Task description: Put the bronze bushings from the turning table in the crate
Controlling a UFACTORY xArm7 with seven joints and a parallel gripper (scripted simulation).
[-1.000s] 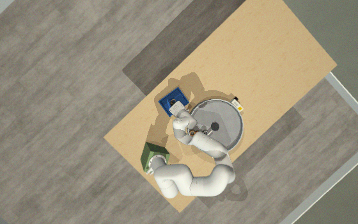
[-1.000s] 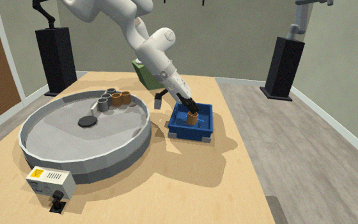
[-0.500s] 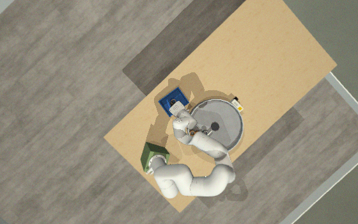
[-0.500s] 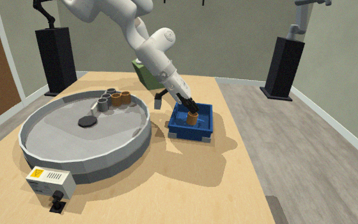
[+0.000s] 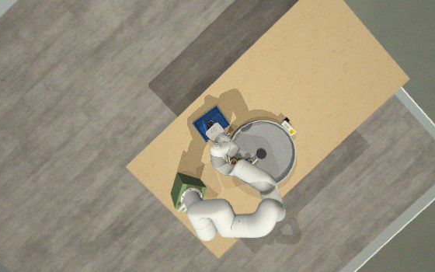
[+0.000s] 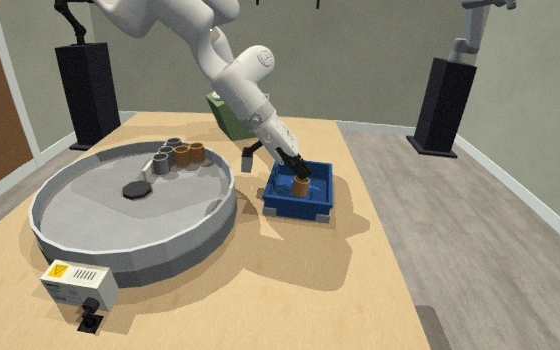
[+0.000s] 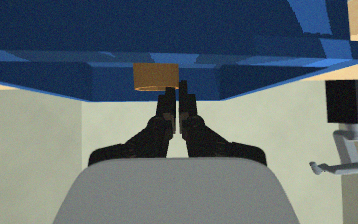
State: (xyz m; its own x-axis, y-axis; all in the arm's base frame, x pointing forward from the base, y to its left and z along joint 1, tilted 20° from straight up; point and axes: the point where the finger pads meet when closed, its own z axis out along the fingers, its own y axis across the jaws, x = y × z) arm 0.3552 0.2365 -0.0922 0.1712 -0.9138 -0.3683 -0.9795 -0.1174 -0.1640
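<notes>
Now: the blue crate 40 mm below my hand and 20 mm ahead of it. Also, from my hand: grey turning table (350 mm to the right, 140 mm ahead, 10 mm below).
</notes>
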